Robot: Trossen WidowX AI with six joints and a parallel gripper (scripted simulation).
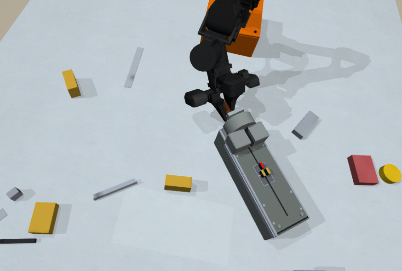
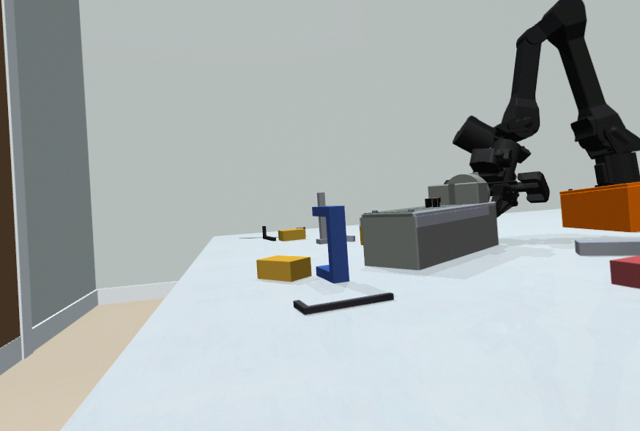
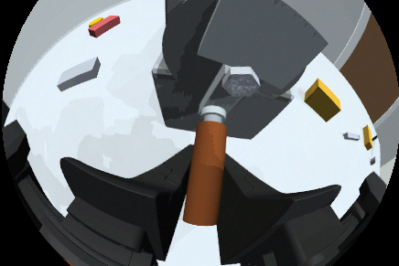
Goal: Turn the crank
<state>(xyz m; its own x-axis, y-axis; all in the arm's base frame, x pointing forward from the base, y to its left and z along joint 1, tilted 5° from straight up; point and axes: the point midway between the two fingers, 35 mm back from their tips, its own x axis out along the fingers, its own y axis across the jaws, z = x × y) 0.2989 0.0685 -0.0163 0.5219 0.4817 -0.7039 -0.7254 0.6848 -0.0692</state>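
The brown handle lies 10 mm behind my gripper tip, 10 mm to the right of it and 30 mm above it. Round my gripper tip: red pointer: 110 mm ahead, 100 mm to the left, 50 mm above; grey block: 100 mm behind, 210 mm to the left, 30 mm below; blue clamp: 280 mm ahead, 250 mm to the left, 20 mm above.
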